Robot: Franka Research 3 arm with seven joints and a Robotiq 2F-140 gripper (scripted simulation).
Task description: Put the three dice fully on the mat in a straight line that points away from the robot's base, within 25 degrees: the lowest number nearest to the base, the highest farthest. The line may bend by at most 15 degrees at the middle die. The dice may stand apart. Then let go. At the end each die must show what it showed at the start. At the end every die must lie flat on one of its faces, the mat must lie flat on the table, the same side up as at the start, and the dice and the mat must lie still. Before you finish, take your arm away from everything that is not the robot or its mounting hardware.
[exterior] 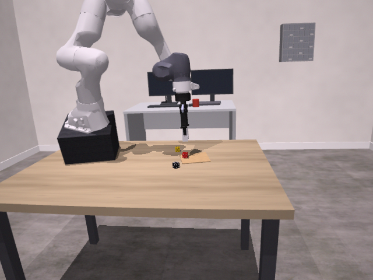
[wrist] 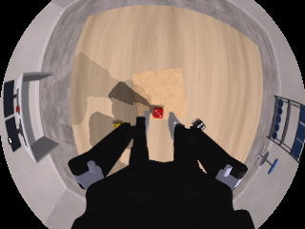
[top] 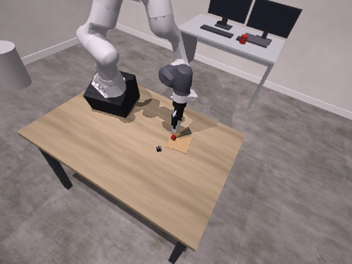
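The yellow die lies 120 mm below my hand, 110 mm to the left of it and 70 mm behind it. Round my hand: black die: 130 mm to the right, 120 mm below, 30 mm behind; then red die: 110 mm below, 10 mm behind; then tan mat: 130 mm below, 40 mm ahead.
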